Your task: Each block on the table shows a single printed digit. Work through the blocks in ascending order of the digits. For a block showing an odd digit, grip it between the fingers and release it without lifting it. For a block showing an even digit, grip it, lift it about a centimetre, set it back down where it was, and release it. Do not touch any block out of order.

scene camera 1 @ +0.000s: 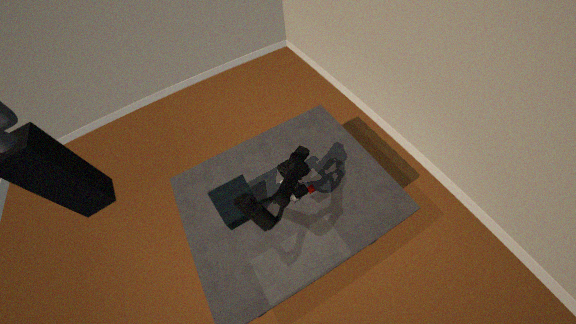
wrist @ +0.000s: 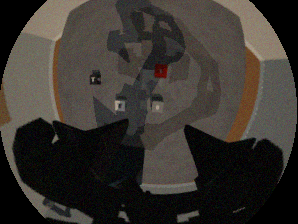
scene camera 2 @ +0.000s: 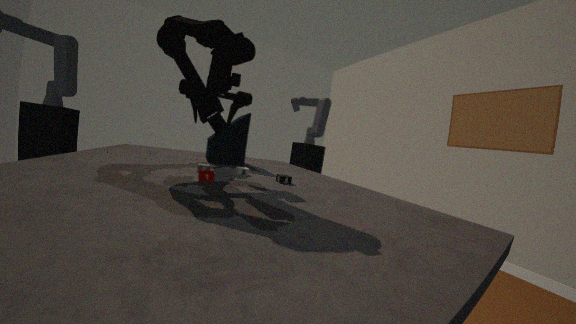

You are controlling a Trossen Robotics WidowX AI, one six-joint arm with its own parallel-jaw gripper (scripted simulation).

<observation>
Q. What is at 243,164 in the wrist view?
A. The gripper.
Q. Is the gripper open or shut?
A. Open.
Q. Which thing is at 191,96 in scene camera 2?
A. The gripper.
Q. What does the gripper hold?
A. Nothing.
</observation>
